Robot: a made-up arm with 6 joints.
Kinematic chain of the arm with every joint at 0, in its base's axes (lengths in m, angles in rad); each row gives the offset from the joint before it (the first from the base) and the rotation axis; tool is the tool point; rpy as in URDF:
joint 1: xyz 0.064 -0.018 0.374 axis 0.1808 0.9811 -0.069
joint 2: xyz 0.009 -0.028 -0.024 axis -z
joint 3: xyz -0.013 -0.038 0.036 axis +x
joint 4: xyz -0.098 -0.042 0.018 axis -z
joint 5: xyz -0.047 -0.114 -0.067 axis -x
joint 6: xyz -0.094 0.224 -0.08 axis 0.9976 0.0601 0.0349
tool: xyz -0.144 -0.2 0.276 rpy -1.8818 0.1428 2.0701
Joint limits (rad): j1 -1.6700..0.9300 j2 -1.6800..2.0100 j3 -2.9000..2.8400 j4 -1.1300..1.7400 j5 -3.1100..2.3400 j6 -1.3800..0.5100
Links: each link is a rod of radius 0.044 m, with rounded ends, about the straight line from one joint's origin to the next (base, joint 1, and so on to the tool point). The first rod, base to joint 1, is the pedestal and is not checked.
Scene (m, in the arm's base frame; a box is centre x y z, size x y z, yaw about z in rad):
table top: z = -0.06
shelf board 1: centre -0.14 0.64 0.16 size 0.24 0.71 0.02 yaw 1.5
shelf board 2: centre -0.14 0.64 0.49 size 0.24 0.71 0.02 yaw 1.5
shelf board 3: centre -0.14 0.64 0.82 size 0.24 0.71 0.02 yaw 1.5
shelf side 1: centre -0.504 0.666 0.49 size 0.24 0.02 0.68 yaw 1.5
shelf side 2: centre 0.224 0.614 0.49 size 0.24 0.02 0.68 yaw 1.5
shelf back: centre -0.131 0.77 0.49 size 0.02 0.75 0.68 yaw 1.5
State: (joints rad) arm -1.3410 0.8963 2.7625 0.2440 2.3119 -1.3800
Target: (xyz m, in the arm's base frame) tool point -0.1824 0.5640 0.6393
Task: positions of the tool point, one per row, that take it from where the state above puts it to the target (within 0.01 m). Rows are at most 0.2 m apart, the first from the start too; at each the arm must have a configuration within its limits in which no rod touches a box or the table.
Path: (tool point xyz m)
1: -0.2672 0.5430 0.3458
2: -0.2715 0.4790 0.3456
3: -0.2613 0.4182 0.3325
4: -0.2511 0.4190 0.4979
5: -0.1940 0.4011 0.6393
6: -0.1994 0.4843 0.6449
7: -0.1824 0.5640 0.6393

